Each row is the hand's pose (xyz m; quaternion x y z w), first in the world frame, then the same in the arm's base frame.
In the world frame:
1: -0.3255 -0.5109 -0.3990 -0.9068 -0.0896 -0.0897 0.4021
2: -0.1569 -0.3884 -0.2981 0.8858 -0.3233 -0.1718 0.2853
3: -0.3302 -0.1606 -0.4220 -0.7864 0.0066 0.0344 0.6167
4: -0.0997 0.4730 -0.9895 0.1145 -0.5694 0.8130 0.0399
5: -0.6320 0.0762 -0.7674 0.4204 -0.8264 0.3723 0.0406
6: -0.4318 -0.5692 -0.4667 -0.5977 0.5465 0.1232 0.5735
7: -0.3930 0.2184 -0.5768 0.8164 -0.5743 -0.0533 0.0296
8: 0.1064 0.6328 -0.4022 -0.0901 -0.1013 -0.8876 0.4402
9: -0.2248 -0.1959 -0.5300 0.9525 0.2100 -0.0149 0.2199
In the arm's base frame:
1: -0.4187 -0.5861 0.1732 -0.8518 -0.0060 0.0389 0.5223
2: -0.2209 -0.4890 0.2442 0.8743 -0.2577 -0.3500 0.2159
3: -0.4105 -0.2415 0.2398 -0.6865 0.1050 0.1521 0.7033
4: -0.3280 0.5197 -0.1966 0.2394 -0.6558 0.7058 0.1202
5: -0.7892 0.0675 0.0737 0.4681 -0.8540 0.1937 0.1185
6: -0.5437 -0.6279 0.1294 -0.4887 0.6142 0.2786 0.5534
7: -0.4960 0.1627 0.2103 0.7903 -0.5580 -0.2529 0.0144
8: 0.0553 0.5313 0.3190 -0.1717 0.0831 -0.8719 0.4510
9: -0.3451 -0.2460 0.0994 0.9604 0.2339 -0.1384 0.0614

